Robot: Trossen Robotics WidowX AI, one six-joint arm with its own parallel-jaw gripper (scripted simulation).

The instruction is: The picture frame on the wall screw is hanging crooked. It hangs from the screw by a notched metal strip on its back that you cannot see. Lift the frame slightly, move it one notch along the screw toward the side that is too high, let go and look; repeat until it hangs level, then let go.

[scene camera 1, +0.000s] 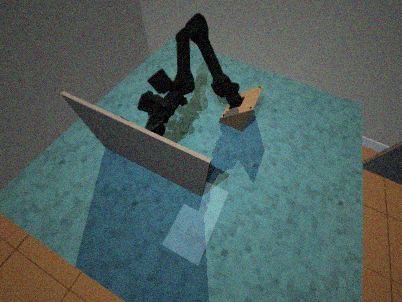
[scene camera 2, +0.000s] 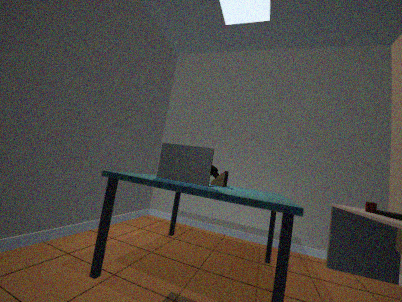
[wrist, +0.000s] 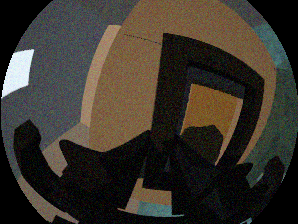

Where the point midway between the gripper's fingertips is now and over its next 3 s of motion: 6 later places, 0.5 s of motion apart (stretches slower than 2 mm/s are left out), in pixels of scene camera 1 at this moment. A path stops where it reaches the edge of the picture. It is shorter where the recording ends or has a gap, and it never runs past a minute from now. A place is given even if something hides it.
The gripper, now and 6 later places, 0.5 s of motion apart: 143, 136; 144, 134; 157, 114; 167, 95; 173, 89; 168, 93; 162, 110
